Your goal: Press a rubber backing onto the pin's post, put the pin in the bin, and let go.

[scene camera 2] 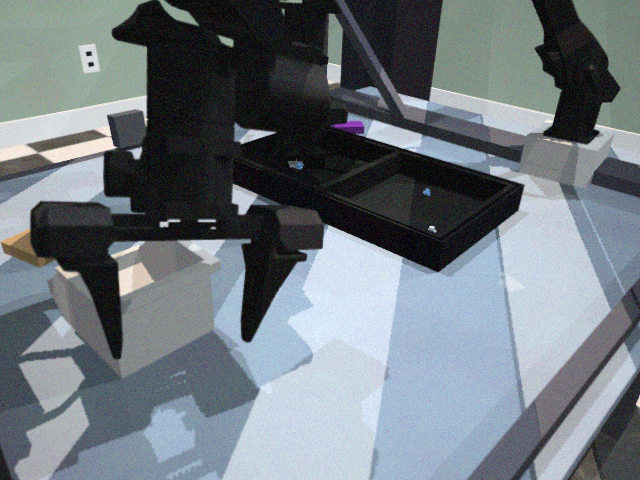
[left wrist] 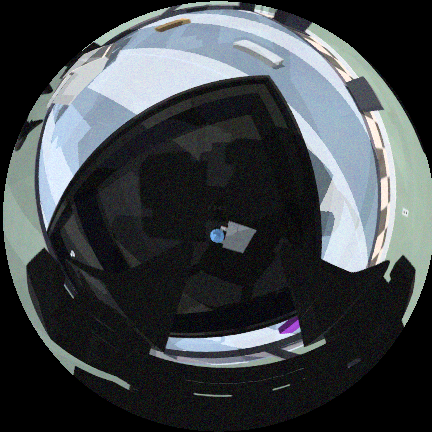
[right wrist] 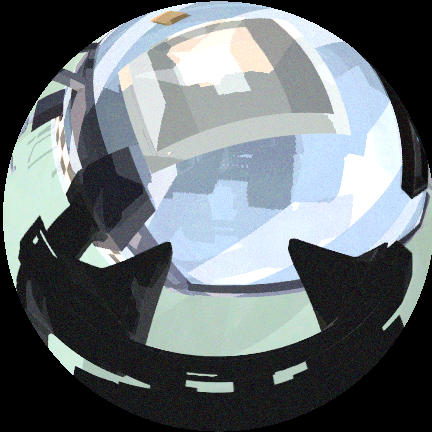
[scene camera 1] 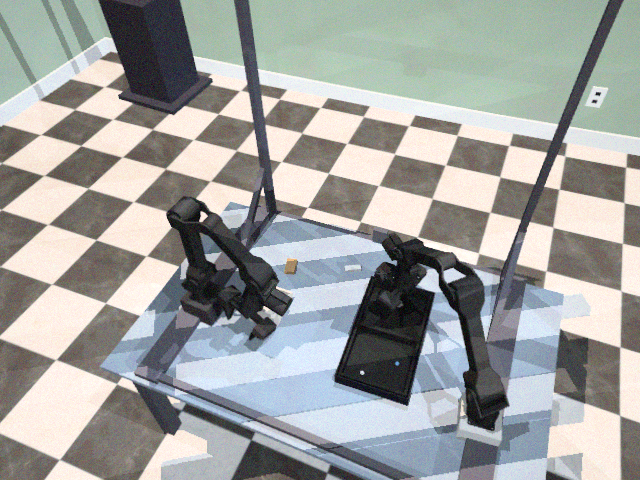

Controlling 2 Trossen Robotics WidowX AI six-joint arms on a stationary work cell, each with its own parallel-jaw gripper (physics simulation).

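Seen in the pictures: left gripper, fingertip midpoint: [scene camera 2: 295,152] [left wrist: 238,247] [scene camera 1: 398,300]; right gripper, fingertip midpoint: [scene camera 2: 185,348] [right wrist: 232,247] [scene camera 1: 239,329]; left arm's base, origin of the base link: [scene camera 2: 570,134] [scene camera 1: 481,415]; right arm's base, origin of the base link: [right wrist: 84,218] [scene camera 1: 202,293].
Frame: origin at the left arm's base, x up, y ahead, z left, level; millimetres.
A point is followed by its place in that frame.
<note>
The pin [scene camera 2: 293,163] {x -52, y 264, z -327 mm} [left wrist: 240,237] {x -52, y 260, z -328 mm}, with a grey square face, lies in the far compartment of the black tray [scene camera 2: 382,237] {x -44, y 386, z -92 mm} [left wrist: 268,80] {x -22, y 360, z -387 mm}. A blue rubber backing [scene camera 2: 299,166] {x -49, y 273, z -308 mm} [left wrist: 216,235] {x -45, y 272, z -312 mm} is against its side; whether it is seated on the post cannot be told. My left gripper [left wrist: 238,247] {x -34, y 263, z -324 mm} is open and empty, low over that compartment, with pin and backing between its spread fingers in the wrist view. My right gripper [scene camera 2: 182,348] {x 9, y 695, z -71 mm} [right wrist: 232,247] {x 9, y 695, z -71 mm} is open and empty, beside and above the grey bin [scene camera 2: 168,315] {x -19, y 657, z -141 mm} [left wrist: 80,80] [right wrist: 250,131] {x 17, y 657, z -138 mm}. No pin shows in the bin.
A blue backing [scene camera 1: 397,363] {x -47, y 229, z -113 mm} [scene camera 2: 426,191] {x -46, y 235, z -114 mm} and a white one [scene camera 1: 361,372] {x -47, y 323, z -58 mm} [scene camera 2: 432,228] {x -47, y 324, z -59 mm} lie in the tray's other compartment. An orange block [scene camera 1: 291,266] {x -44, y 640, z -379 mm} [right wrist: 170,18], a white block [scene camera 1: 353,267] {x -47, y 434, z -431 mm} [left wrist: 257,53] {x -49, y 426, z -424 mm} and a purple block [scene camera 2: 349,127] {x -46, y 77, z -350 mm} lie outside the tray.
</note>
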